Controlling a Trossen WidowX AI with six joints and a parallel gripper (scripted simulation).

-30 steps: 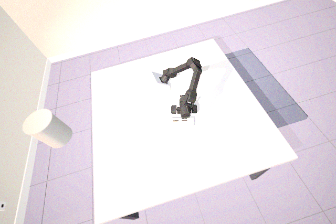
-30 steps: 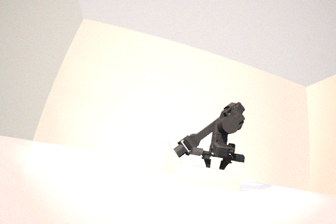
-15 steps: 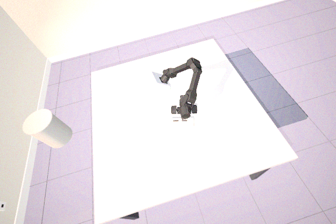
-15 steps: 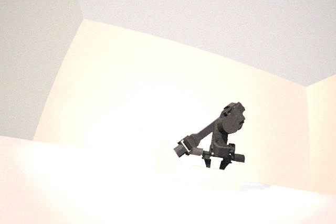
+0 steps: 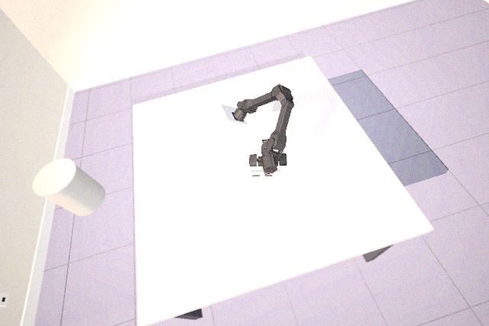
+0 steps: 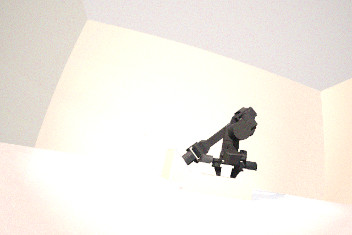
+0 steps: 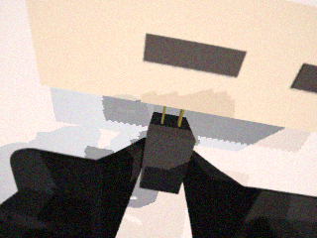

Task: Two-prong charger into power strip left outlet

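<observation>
My gripper tip is now 20 mm short of the two-prong charger, 10 mm to the left of it and 10 mm below it.
</observation>
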